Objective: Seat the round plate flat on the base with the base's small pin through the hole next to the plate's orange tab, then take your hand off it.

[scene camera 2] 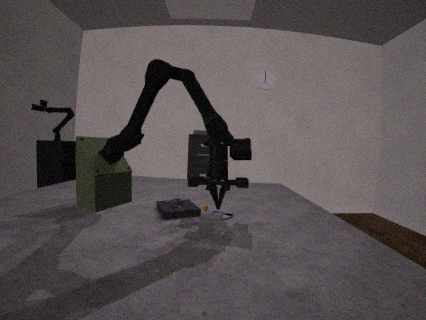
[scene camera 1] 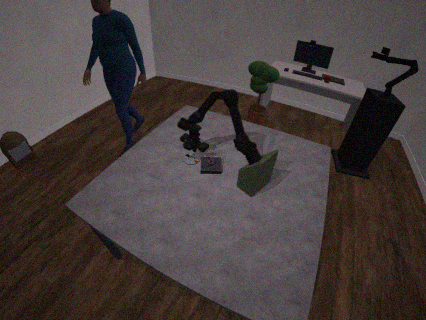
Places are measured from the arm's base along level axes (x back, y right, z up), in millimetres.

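Pixels of known places: gripper, fingertip midpoint: (scene camera 2: 218,209) (scene camera 1: 194,151); arm's base, link origin: (scene camera 2: 109,155) (scene camera 1: 255,161).
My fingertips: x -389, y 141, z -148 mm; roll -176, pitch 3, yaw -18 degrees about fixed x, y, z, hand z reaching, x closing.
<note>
For each thing: its middle in the pictures, then the offset to it from my fingertips. Level surfaces: height alone.
- round plate, body centre: (scene camera 2: 218,211) (scene camera 1: 191,157) dx -8, dy -39, dz -21 mm
- base, body centre: (scene camera 2: 177,205) (scene camera 1: 211,164) dx +130, dy -67, dz -11 mm
- table, surface height: dz -32 mm
The round plate (scene camera 1: 190,161) (scene camera 2: 214,216) is pale grey and lies low on the table beside the base, its orange tab (scene camera 1: 196,161) (scene camera 2: 205,208) on the side toward the base. The base (scene camera 1: 211,170) (scene camera 2: 179,213) is a dark square block with small raised parts on top; its small pin is too small to tell apart for sure. The plate is off the base. My gripper (scene camera 2: 218,207) is shut with nothing between its fingers. It points straight down, with its tips at or just above the plate; contact cannot be told. In scene camera 1 the fingertips are hard to make out.
The arm's green mounting block (scene camera 1: 256,175) (scene camera 2: 102,175) stands on the table (scene camera 1: 200,235) (scene camera 2: 280,265) on the far side of the base from the plate. A person (scene camera 1: 117,60) stands beyond the table edge. A desk, a plant and a black cabinet stand farther off.
</note>
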